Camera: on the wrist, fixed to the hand. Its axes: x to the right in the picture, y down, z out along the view.
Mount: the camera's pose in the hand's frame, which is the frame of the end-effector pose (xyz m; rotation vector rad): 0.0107 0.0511 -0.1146 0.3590 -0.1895 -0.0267
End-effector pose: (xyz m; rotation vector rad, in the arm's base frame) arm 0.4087 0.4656 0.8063 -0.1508 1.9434 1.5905
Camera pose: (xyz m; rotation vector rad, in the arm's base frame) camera 0.3329 0.3771 0.8541 0.1167 2.0276 1.1682
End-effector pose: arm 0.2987 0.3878 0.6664 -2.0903 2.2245 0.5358
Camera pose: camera 0.2711 0.3474 0.7824 -1.8062 2.0086 0.2905
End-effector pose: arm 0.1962 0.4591 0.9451 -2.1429 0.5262 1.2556
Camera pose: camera 0.2444 0.3443 0.9641 -1.7104 0.5895 1.2291
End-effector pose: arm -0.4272 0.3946 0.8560 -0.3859 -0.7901 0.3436
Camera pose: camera -0.3433 0.4205 0.7657 -0.0055 -0.8976 0.4924
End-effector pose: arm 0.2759 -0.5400 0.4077 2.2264 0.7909 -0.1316
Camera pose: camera 0.2975 -0.4822 0.5175 2.4904 0.7373 -0.5261
